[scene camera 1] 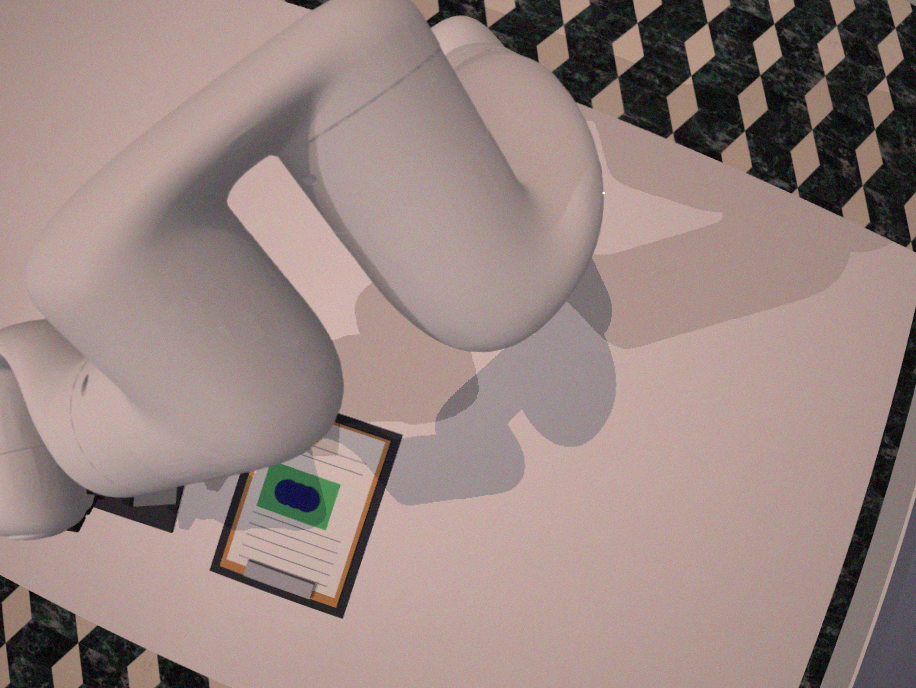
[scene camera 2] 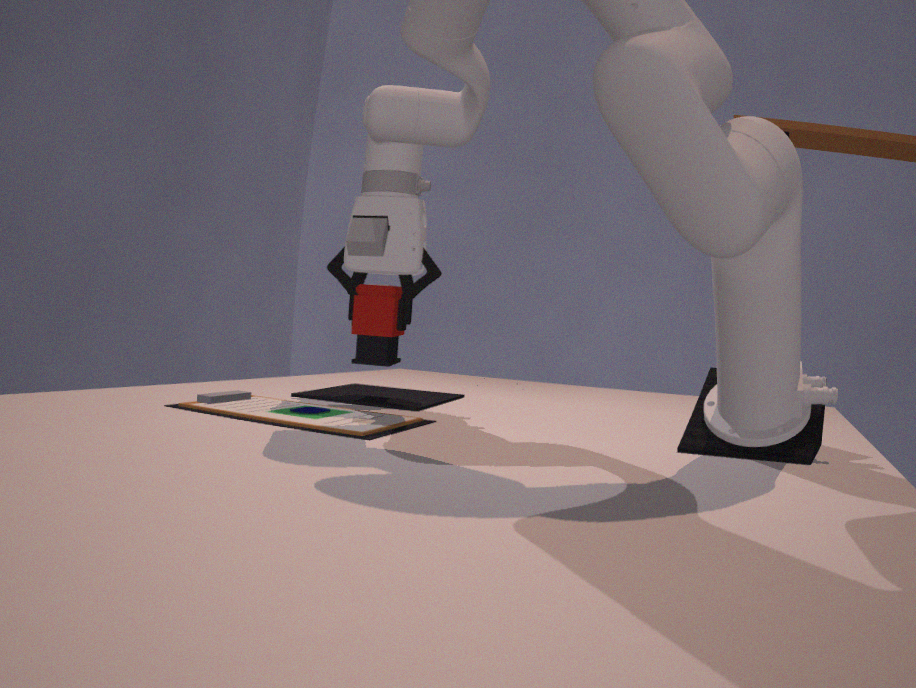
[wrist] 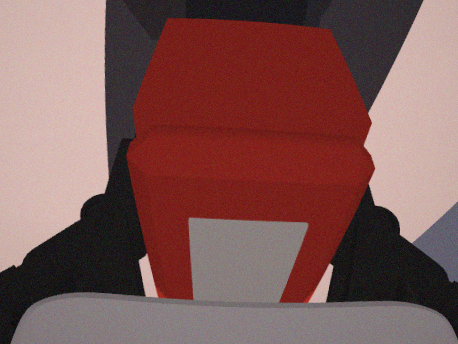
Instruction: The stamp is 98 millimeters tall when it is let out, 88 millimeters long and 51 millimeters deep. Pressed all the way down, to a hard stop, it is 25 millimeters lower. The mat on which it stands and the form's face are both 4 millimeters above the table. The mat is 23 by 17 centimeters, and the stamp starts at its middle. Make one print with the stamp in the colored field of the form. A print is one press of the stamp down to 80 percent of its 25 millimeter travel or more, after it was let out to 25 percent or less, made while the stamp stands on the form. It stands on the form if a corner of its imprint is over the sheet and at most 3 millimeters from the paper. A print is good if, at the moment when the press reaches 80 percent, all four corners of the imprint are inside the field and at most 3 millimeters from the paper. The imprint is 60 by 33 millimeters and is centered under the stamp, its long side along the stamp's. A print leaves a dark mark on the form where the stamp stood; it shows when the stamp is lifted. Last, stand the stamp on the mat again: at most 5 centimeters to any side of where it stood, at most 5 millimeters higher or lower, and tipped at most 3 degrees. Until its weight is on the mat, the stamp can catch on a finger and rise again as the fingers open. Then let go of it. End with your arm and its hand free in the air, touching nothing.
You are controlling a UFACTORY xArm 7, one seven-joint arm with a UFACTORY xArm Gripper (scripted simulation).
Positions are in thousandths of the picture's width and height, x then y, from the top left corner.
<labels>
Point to a dark mat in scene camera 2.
At 402, 575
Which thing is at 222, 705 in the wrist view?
The gripper.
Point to a red stamp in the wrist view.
543, 481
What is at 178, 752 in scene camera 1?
A dark mat.
</labels>
